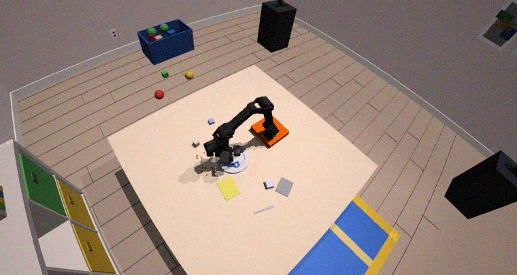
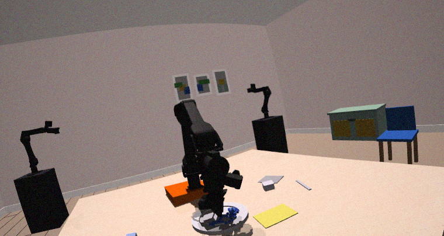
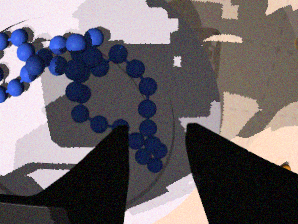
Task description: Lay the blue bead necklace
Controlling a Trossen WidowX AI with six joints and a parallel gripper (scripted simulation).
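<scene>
Now: gripper tip 60 mm past the round bead board, 40 mm above it and 10 mm to the right of it. Round my gripper tip: yellow sheet: 150 mm to the left, 70 mm ahead, 50 mm below; small grey block: 270 mm to the left, 130 mm behind, 30 mm below; pale cube: 200 mm to the right, 80 mm ahead, 30 mm below.
</scene>
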